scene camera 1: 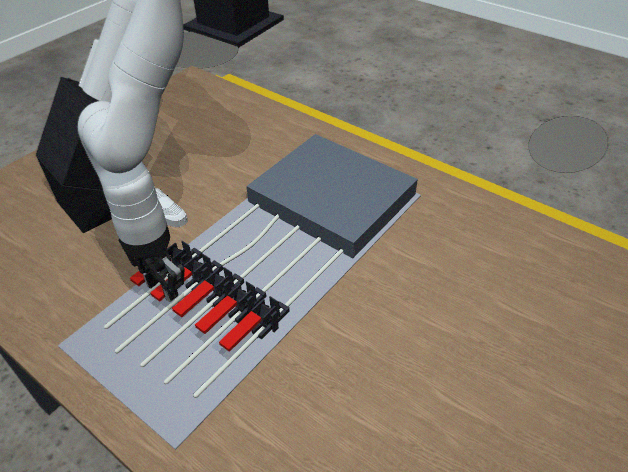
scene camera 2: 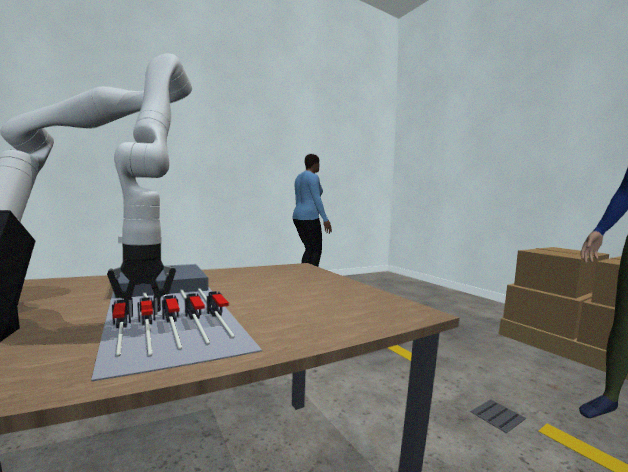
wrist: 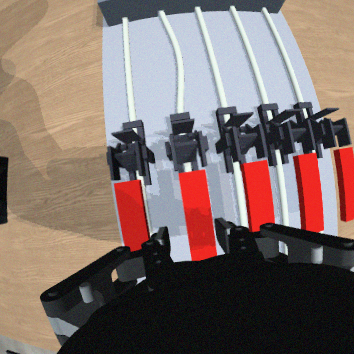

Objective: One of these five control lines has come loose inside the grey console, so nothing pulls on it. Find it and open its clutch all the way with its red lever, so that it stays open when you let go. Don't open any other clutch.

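Frame: origin at the arm's base, x right, y back, z down, level; metres.
Seen in the pictures: gripper, fingertip midpoint: (scene camera 1: 163, 291) (scene camera 2: 143, 314) (wrist: 191, 232); arm's base, link origin: (scene camera 1: 106, 97).
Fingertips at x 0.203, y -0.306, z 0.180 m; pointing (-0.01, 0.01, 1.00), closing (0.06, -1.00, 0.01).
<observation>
Pixels of each thing's top centre, then the offset from my fingertips to it. Level surfaces: height alone.
- grey console, top centre: (scene camera 1: 332, 182) (scene camera 2: 160, 272) dz -0.002, dx -0.409, dy -0.087 m
- leftmost red lever, top centre: (wrist: 128, 201) (scene camera 1: 159, 260) (scene camera 2: 119, 305) dz -0.014, dx -0.041, dy +0.046 m
- third lever, top centre: (wrist: 258, 180) (scene camera 1: 202, 289) (scene camera 2: 171, 300) dz -0.014, dx -0.034, dy -0.064 m
- grey sheet, top centre: (wrist: 245, 260) (scene camera 1: 164, 347) (scene camera 2: 177, 340) dz +0.042, dx +0.066, dy -0.058 m
- wooden table, surface height: dz +0.045 m
The grey console (scene camera 1: 332, 187) (scene camera 2: 192, 276) (wrist: 190, 10) stands at the sheet's back end, with five pale lines running from it through black clutches. The second line from the left (scene camera 1: 248, 246) (wrist: 180, 65) bends between console and clutch; the others look straight there. Its clutch (wrist: 186, 145) has a red lever (scene camera 2: 146, 306) (wrist: 196, 210), which lies low. My gripper (scene camera 1: 170, 282) (scene camera 2: 143, 304) (wrist: 191, 232) is half open, pointing down, with one finger on each side of this lever, not clamped on it. In scene camera 1 it partly hides the lever. Fingertip height is hard to tell.
The leftmost red lever (scene camera 1: 137, 278) (scene camera 2: 119, 309) (wrist: 131, 212) is close beside the left finger. The third lever (scene camera 1: 192, 299) (wrist: 259, 195) is just right of the right finger. Two more levers follow farther right. All stand over a grey sheet (scene camera 1: 126, 390) on a wooden table (scene camera 1: 456, 329).
</observation>
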